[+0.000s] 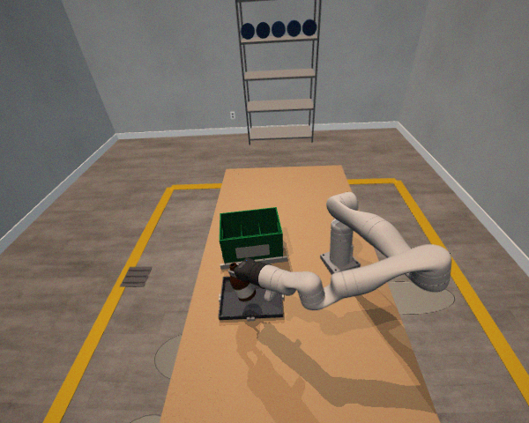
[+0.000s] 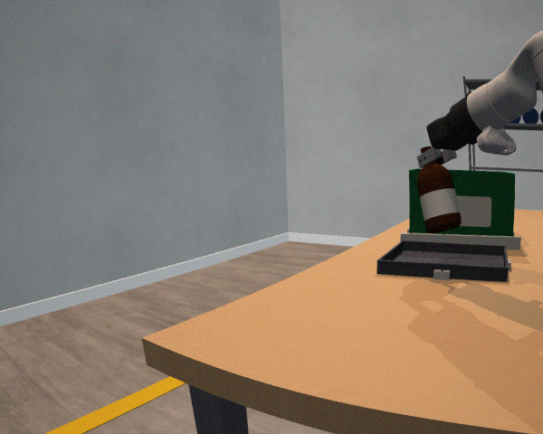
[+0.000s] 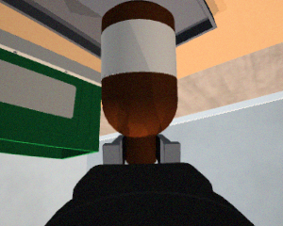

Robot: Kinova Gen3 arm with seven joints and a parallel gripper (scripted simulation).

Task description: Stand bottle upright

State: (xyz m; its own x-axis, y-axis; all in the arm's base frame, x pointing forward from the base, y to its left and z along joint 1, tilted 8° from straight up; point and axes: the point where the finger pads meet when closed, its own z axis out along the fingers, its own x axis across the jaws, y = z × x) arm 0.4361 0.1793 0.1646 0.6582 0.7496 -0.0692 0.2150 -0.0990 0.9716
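The brown bottle lies 1 cm behind my hand, 1 cm to the left of it and 5 cm below it. Also, from my hand: green crate 5 cm behind, 28 cm to the right, 12 cm below; then dark tray 4 cm behind, 1 cm to the right, 19 cm below.
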